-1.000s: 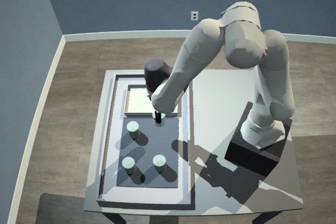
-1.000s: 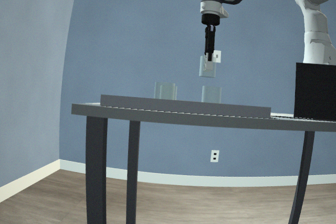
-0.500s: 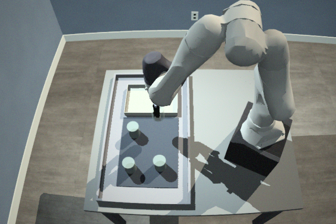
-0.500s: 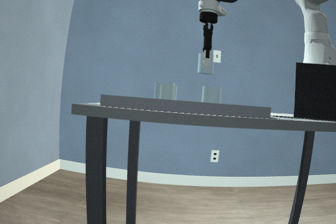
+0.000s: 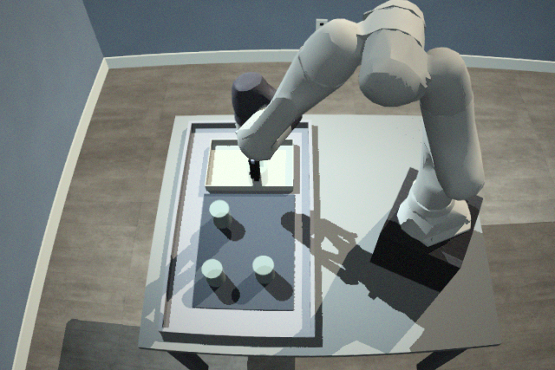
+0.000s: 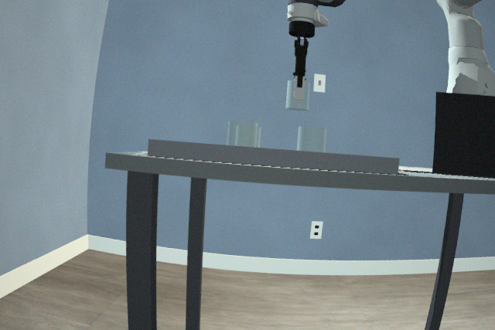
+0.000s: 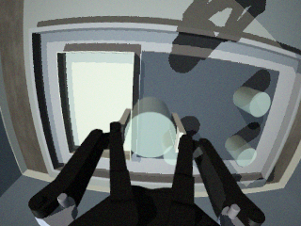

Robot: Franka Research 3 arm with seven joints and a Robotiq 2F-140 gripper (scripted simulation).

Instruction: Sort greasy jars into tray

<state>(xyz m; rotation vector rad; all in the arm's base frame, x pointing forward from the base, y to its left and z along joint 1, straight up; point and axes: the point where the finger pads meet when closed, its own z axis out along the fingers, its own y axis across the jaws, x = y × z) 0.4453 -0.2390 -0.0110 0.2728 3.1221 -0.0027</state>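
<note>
My hand is 2 cm short of the pale tray, 15 cm to the left of it and 19 cm above it. Also, from my hand: steel table top 7 cm ahead, 6 cm to the left, 19 cm below; then dark drying mat 7 cm ahead, 16 cm to the left, 19 cm below.
</note>
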